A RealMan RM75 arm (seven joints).
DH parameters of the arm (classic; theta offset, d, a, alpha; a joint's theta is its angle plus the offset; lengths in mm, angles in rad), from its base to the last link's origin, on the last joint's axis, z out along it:
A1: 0 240.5 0 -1.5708
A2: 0 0 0 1.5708
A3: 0 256 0 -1.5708
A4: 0 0 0 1.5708
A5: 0 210 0 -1.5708
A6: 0 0 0 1.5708
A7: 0 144 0 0
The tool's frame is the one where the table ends.
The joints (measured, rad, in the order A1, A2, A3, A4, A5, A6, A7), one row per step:
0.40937, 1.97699, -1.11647, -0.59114, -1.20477, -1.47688, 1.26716
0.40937, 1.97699, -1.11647, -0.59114, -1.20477, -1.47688, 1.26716
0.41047, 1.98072, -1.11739, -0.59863, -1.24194, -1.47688, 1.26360
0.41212, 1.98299, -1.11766, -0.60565, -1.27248, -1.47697, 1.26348
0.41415, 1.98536, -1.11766, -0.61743, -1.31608, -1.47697, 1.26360
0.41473, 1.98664, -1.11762, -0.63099, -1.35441, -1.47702, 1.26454
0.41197, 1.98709, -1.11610, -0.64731, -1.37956, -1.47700, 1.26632
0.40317, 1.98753, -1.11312, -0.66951, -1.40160, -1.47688, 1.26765
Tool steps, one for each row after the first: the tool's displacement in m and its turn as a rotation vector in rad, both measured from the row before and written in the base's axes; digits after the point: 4 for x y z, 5 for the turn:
0.0000, 0.0000, 0.0000, 0.00000, 0.00000, 0.00000
-0.0001, -0.0017, -0.0048, -0.01804, -0.03052, 0.01359
-0.0002, -0.0011, -0.0034, -0.01527, -0.02454, 0.01080
-0.0001, -0.0014, -0.0041, -0.02000, -0.03629, 0.01595
0.0001, -0.0012, -0.0028, -0.01573, -0.03332, 0.01469
0.0002, -0.0007, -0.0004, -0.00555, -0.02328, 0.01093
0.0011, -0.0014, 0.0010, 0.00088, -0.02218, 0.00881

